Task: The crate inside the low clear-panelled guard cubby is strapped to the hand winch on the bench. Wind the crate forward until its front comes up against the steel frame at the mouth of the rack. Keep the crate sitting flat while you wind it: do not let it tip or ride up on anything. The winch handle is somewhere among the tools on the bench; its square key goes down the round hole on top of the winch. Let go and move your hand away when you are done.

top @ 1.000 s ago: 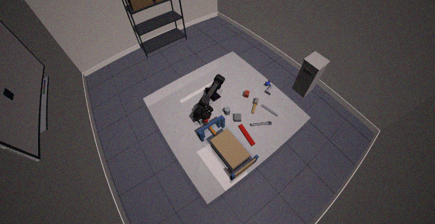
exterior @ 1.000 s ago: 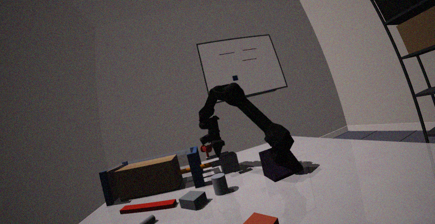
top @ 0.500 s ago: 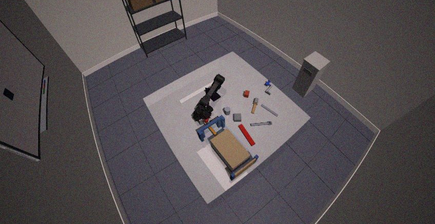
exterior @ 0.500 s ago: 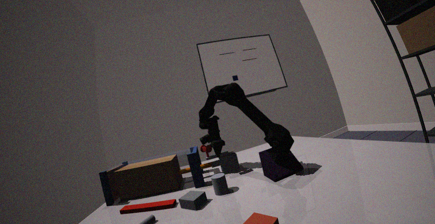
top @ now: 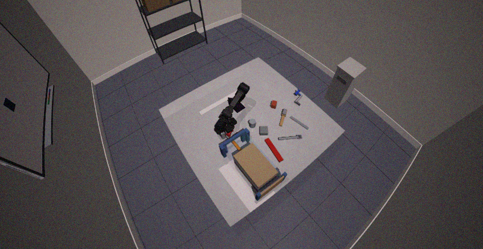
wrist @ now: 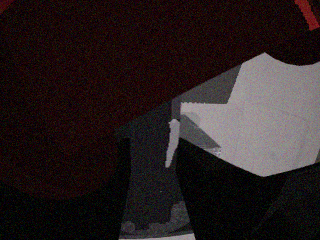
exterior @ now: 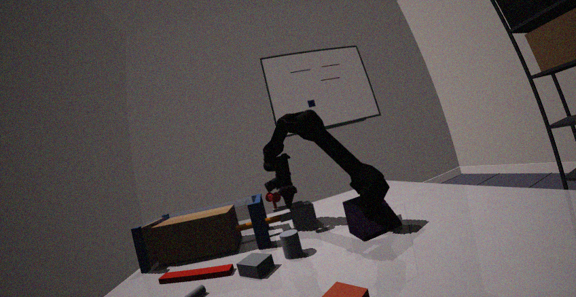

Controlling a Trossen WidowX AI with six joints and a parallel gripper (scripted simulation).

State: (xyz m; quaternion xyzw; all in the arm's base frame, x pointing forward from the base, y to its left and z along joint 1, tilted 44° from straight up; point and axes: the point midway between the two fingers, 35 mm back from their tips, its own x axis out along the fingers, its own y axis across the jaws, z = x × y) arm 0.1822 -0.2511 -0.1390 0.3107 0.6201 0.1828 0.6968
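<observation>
My gripper tip is 1 cm short of the winch handle with red knob and 2 cm below it. The rest, counted from my gripper tip: grey block 19 cm ahead, 26 cm to the left, 7 cm below; blue frame 11 cm ahead, 2 cm to the right, 2 cm above; grey winch 6 cm behind, 6 cm below.
</observation>
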